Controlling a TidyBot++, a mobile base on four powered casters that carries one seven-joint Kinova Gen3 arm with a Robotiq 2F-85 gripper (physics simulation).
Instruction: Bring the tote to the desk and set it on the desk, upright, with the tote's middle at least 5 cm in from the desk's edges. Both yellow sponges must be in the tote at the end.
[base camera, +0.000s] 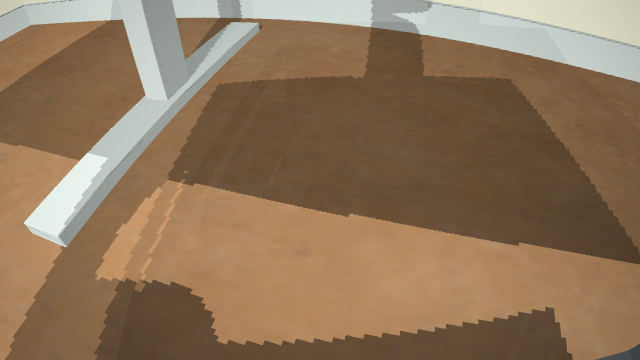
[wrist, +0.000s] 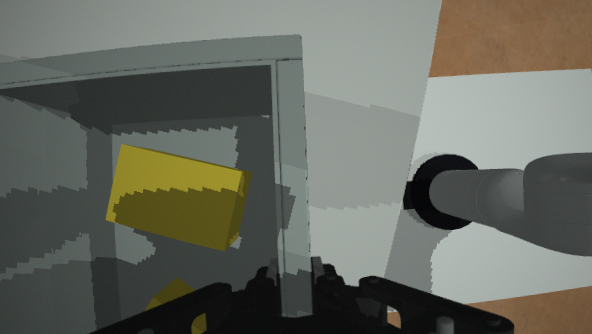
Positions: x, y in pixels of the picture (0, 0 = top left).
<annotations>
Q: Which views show the grey tote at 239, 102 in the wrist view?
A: The wrist view only.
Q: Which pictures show the gripper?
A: The wrist view only.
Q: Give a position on a pale grey desk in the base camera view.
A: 169, 81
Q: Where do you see a pale grey desk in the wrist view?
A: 365, 76
</annotations>
